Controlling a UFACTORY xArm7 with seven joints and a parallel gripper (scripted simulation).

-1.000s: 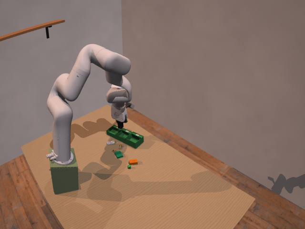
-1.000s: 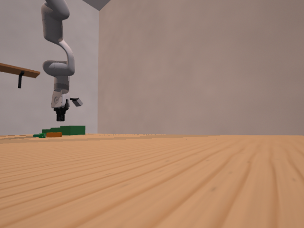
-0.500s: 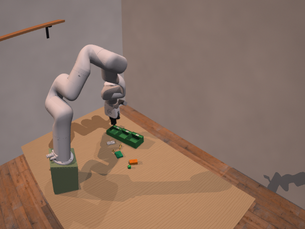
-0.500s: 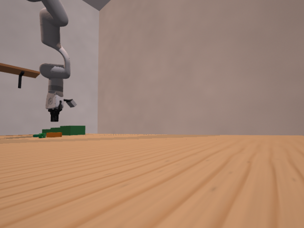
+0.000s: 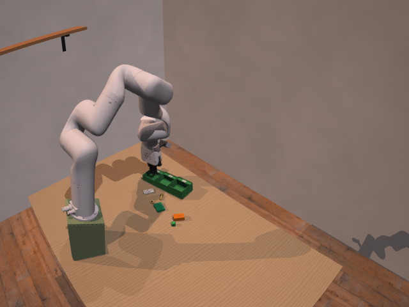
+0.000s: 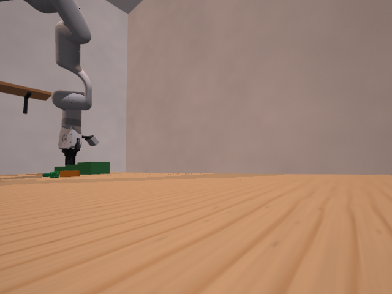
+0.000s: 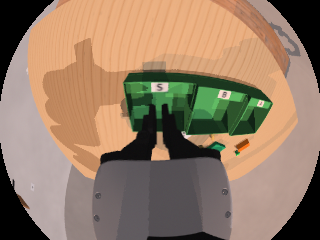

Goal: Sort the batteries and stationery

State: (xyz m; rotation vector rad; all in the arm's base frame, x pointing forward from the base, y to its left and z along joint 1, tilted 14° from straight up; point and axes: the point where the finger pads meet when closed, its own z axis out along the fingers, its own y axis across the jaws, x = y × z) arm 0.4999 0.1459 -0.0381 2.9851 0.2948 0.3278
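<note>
My gripper is now 13 cm past the flat green block, 18 cm to the left of it and 5 cm above it. From my hand the other things lie so: white flat thing: 9 cm behind, 6 cm to the right, 5 cm below; then orange block: 12 cm behind, 29 cm to the right, 5 cm below; then tray: 1 cm ahead, 8 cm to the right, 4 cm below.
</note>
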